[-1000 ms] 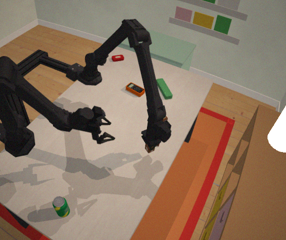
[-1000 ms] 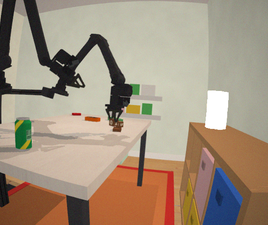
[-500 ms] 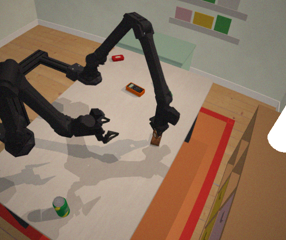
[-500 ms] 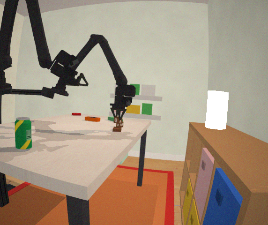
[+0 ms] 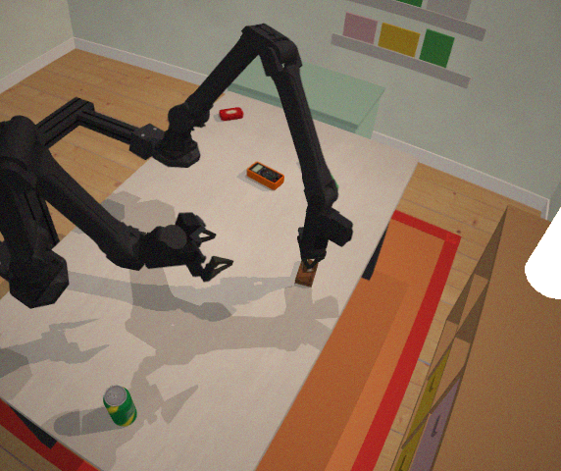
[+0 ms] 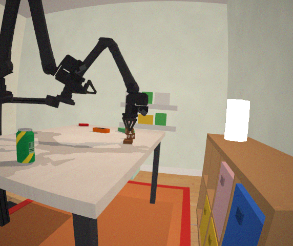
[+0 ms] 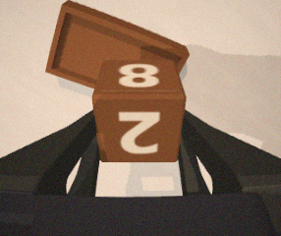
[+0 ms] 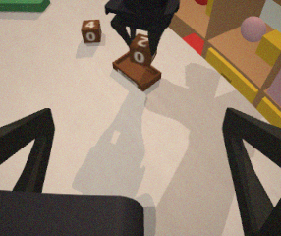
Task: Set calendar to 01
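Right now my left hand is 10 mm past the brown tray, 20 mm to the right of it and 70 mm above it. Also, from my left hand: red item: 660 mm behind, 620 mm to the left, 70 mm below; brown number cube: 10 mm below; orange multimeter: 330 mm behind, 340 mm to the left, 70 mm below.
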